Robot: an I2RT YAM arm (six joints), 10 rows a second.
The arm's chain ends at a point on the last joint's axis. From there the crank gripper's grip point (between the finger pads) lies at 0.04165 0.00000 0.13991 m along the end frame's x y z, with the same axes.
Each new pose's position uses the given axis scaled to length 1; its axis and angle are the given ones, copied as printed.
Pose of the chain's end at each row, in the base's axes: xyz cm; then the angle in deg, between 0 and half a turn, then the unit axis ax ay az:
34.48 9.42 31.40 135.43 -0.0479 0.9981 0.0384
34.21 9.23 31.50 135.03 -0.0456 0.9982 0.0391
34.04 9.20 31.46 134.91 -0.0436 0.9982 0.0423
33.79 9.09 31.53 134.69 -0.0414 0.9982 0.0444
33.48 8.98 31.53 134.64 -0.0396 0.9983 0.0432
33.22 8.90 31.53 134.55 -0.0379 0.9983 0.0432
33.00 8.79 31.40 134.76 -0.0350 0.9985 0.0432
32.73 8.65 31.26 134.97 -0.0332 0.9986 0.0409
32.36 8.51 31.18 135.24 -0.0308 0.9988 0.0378
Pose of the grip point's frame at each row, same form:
41.29 10.58 18.54 135.43 -0.0479 0.9981 0.0384
41.11 10.40 18.69 135.03 -0.0456 0.9982 0.0391
40.96 10.46 18.67 134.91 -0.0436 0.9982 0.0423
40.76 10.40 18.77 134.69 -0.0414 0.9982 0.0444
40.46 10.25 18.77 134.64 -0.0396 0.9983 0.0432
40.22 10.16 18.78 134.55 -0.0379 0.9983 0.0432
39.96 10.05 18.63 134.76 -0.0350 0.9985 0.0432
39.65 9.84 18.46 134.97 -0.0332 0.9986 0.0409
39.22 9.61 18.34 135.24 -0.0308 0.9988 0.0378

